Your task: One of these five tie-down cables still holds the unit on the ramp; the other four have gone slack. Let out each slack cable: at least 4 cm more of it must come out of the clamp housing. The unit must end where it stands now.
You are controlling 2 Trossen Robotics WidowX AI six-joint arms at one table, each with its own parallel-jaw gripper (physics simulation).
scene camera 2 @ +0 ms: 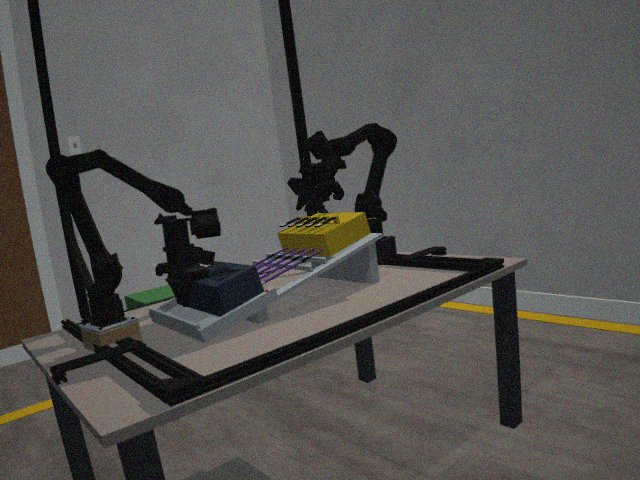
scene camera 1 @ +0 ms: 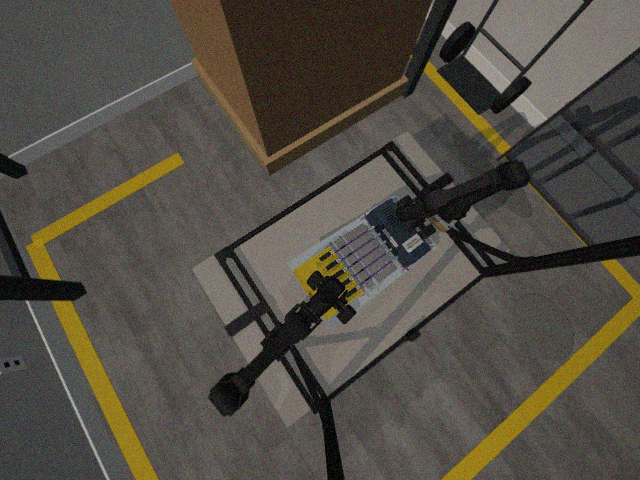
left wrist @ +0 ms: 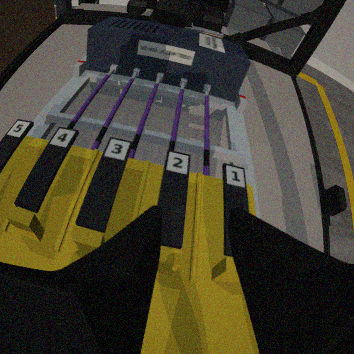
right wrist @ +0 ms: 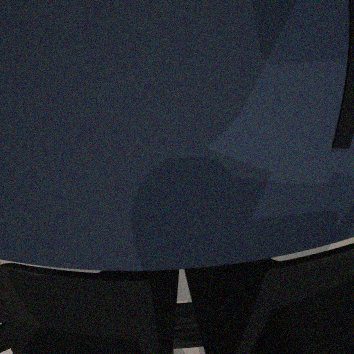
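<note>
A yellow clamp housing (scene camera 1: 304,272) (scene camera 2: 339,232) (left wrist: 197,302) sits at the top of a grey ramp (scene camera 2: 347,259) (left wrist: 239,133). It carries black levers numbered 1 to 5; lever 2 (left wrist: 174,197) and lever 1 (left wrist: 234,189) lie nearest my left fingers. Several purple cables (scene camera 1: 362,252) (scene camera 2: 285,261) (left wrist: 145,109) run down to the dark blue unit (scene camera 1: 385,220) (scene camera 2: 223,286) (left wrist: 232,70) (right wrist: 105,123). My left gripper (scene camera 1: 324,282) (scene camera 2: 313,206) (left wrist: 195,216) is partly open and empty, just above the housing. My right gripper (scene camera 1: 420,220) (scene camera 2: 181,269) (right wrist: 183,281) is shut and empty, against the unit's lower side.
The ramp stands on a table (scene camera 1: 280,238) (scene camera 2: 309,329) with a black frame (scene camera 1: 304,202) (scene camera 2: 347,329). A big brown crate (scene camera 1: 318,71) and a hand truck (scene camera 1: 485,71) stand behind it. A green block (scene camera 2: 147,295) lies near the right arm's base. A black pole (scene camera 2: 294,95) rises behind the housing.
</note>
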